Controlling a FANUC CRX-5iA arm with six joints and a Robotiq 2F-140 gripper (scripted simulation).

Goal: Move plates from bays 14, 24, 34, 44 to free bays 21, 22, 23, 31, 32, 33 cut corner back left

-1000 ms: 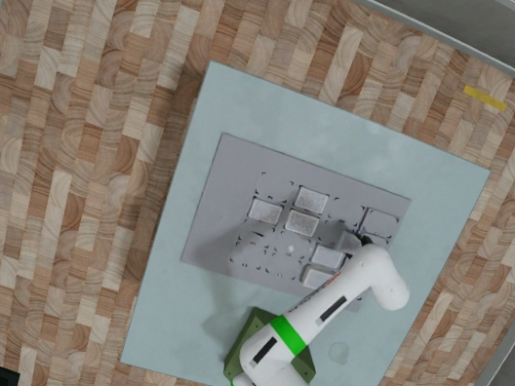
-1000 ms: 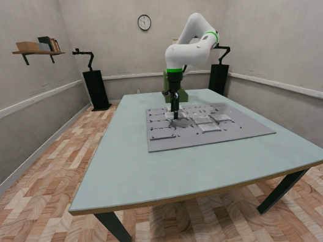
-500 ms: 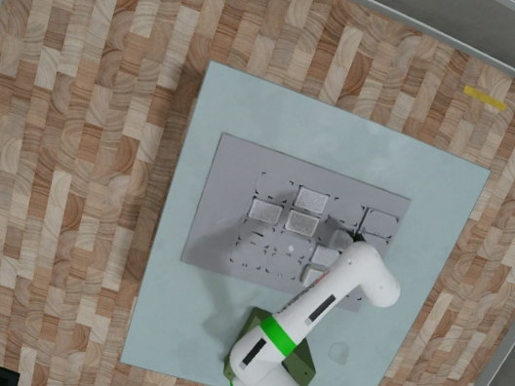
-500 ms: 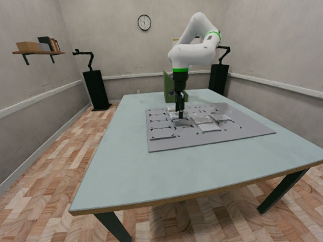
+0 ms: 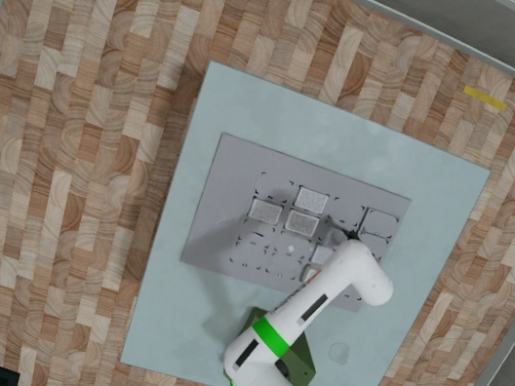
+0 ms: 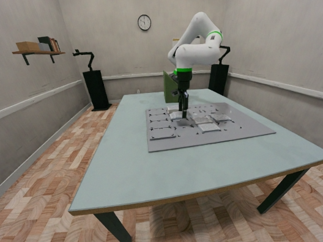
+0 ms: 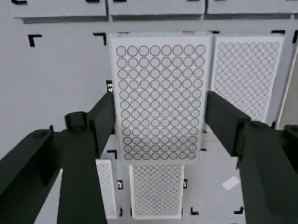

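My hand is 100 mm past the small white round thing, 100 mm above it and 70 mm to the right of it. Round my hand: sealed 96-well plate 20 mm below; small white patch 150 mm to the left, 130 mm behind, 100 mm below; sealed deep-well block 210 mm behind, 80 mm below, 20 mm to the right.
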